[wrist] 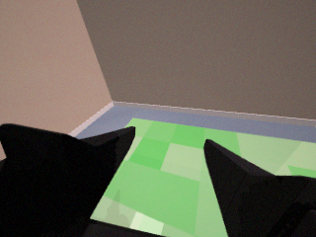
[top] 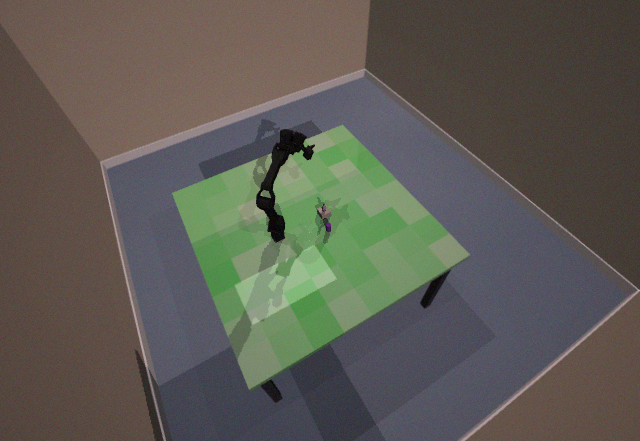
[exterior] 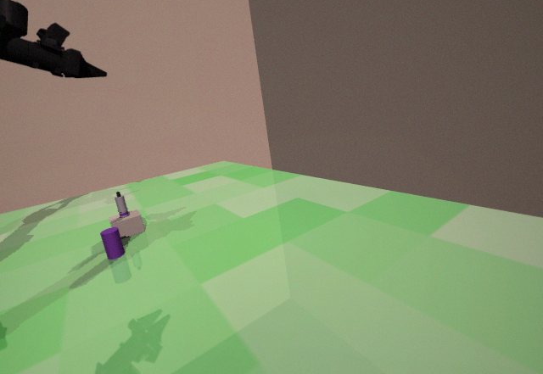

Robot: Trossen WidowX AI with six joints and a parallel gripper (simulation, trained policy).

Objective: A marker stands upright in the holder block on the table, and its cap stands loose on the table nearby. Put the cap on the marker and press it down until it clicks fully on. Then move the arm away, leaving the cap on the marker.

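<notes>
My gripper tip is 360 mm above the purple cap, 320 mm to the left of it and 80 mm past it. Round my gripper tip: holder block (370 mm below, 220 mm to the right, 50 mm behind).
</notes>
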